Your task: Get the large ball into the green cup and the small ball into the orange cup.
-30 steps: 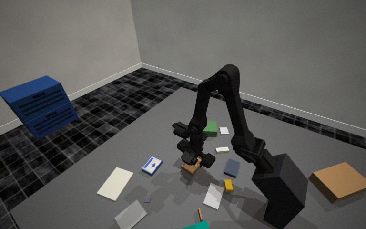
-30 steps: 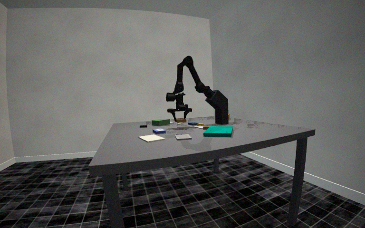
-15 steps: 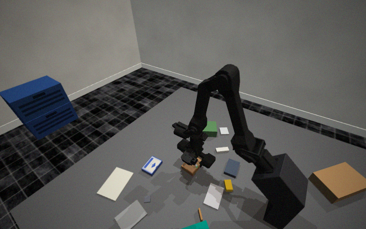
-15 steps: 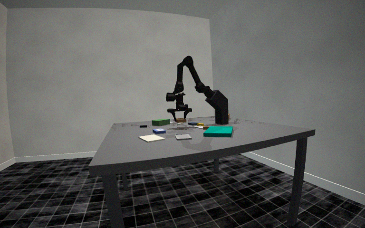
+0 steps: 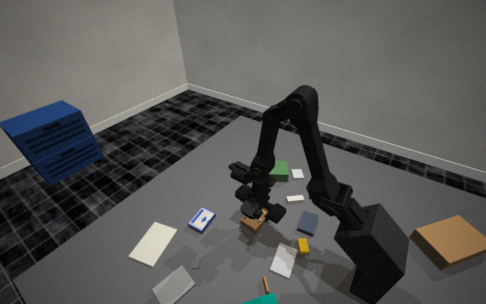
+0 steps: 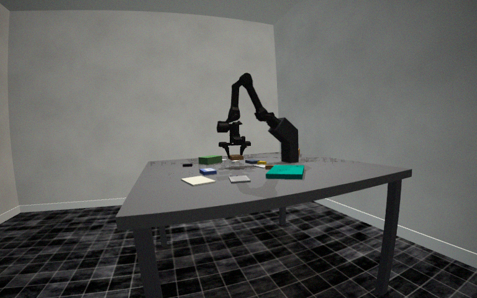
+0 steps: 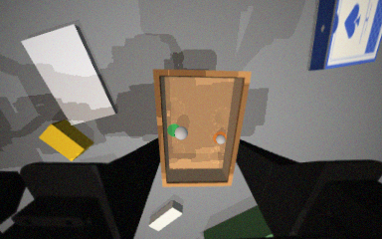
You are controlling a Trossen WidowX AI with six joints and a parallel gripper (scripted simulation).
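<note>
Right now my hand is 10 mm to the right of the wooden puzzle and 30 mm above it. The rest, counted from my hand: slate-blue block 140 mm behind, 130 mm to the right, 80 mm below; then yellow block 180 mm behind, 30 mm to the right, 80 mm below; then white sheet 160 mm behind, 50 mm to the left, 90 mm below.
</note>
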